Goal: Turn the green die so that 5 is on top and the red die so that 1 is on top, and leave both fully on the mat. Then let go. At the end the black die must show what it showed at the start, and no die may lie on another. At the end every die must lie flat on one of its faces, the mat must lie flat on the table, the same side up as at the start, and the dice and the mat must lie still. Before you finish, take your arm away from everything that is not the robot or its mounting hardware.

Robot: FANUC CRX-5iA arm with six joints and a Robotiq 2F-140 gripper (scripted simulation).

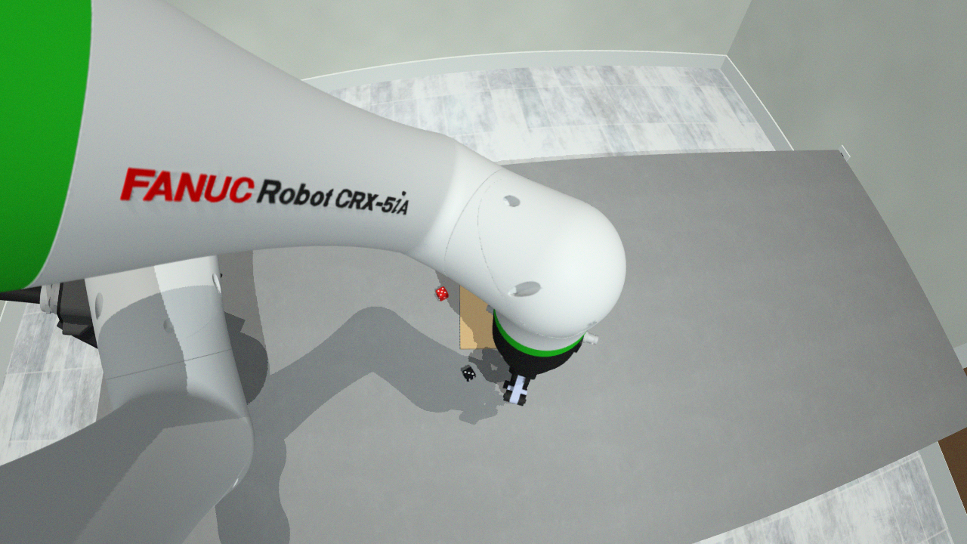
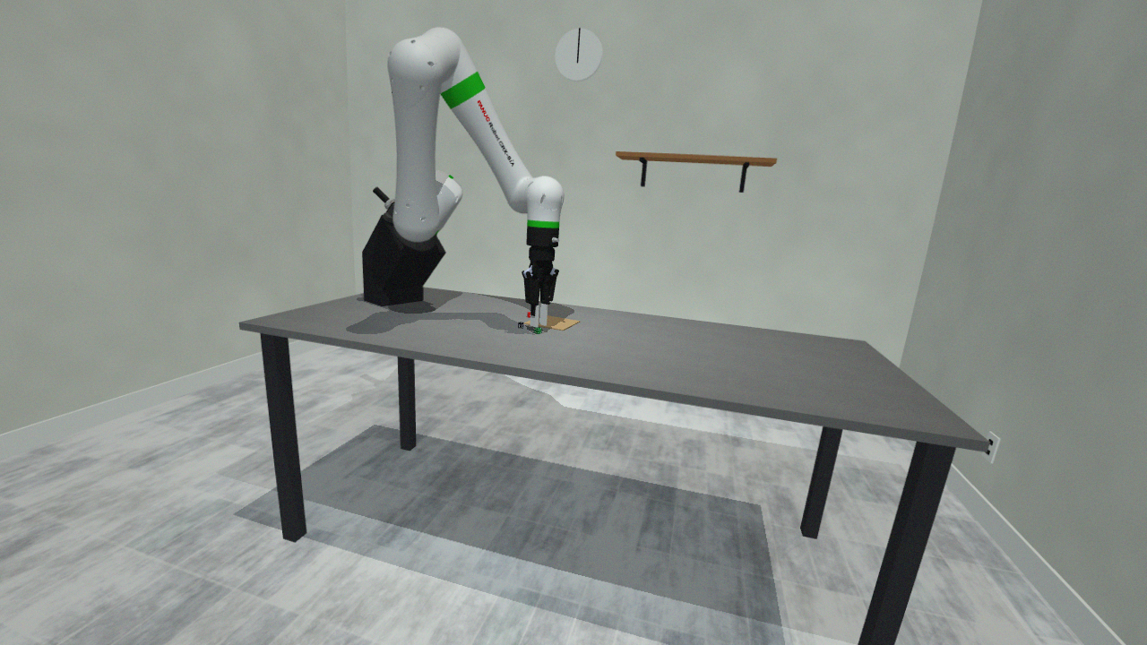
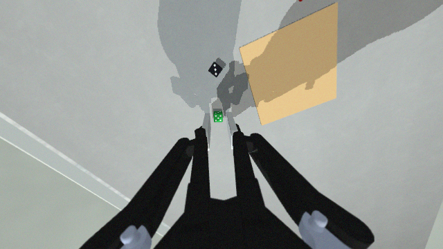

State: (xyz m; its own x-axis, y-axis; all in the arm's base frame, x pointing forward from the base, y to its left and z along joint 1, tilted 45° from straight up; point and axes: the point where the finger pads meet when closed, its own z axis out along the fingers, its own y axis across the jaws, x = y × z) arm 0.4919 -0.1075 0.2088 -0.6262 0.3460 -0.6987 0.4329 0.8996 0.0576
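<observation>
Now: hand 50 mm above the green die. Also, from my hand: red die (70 mm behind, 190 mm to the left, 50 mm below); tan mat (20 mm ahead, 140 mm to the left, 50 mm below); black die (60 mm behind, 40 mm to the left, 50 mm below).
</observation>
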